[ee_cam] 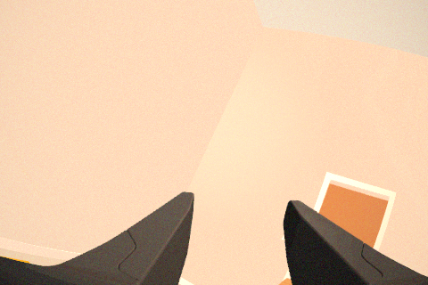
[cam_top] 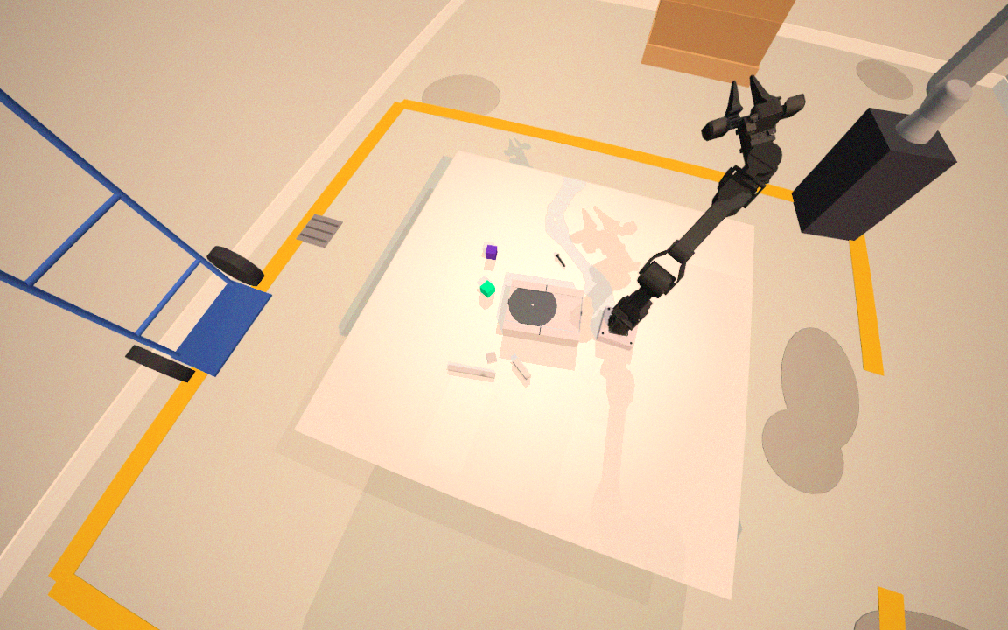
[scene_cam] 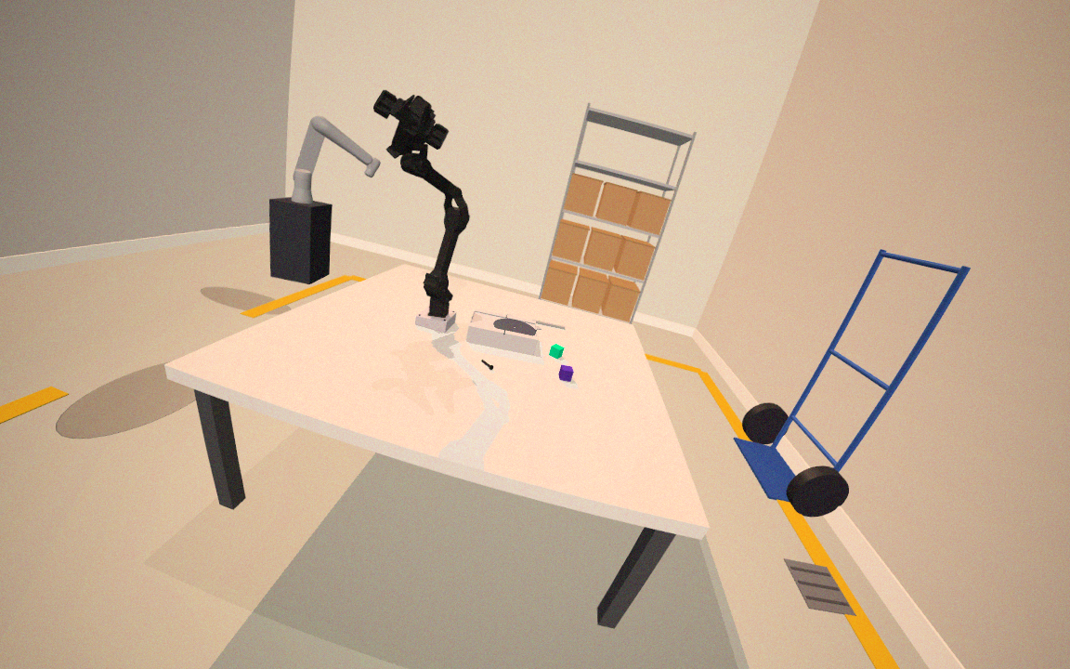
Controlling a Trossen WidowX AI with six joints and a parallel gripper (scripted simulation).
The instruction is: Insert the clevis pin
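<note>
The clevis pin lies 680 mm below my gripper tip, 290 mm ahead of it and 40 mm to the left of it. The rest, counted from my gripper tip: pale rimmed tray (640 mm below, 330 mm ahead, 280 mm to the left); then aluminium disc (630 mm below, 370 mm ahead, 270 mm to the left); then purple cube (670 mm below, 550 mm ahead, 60 mm to the left).
</note>
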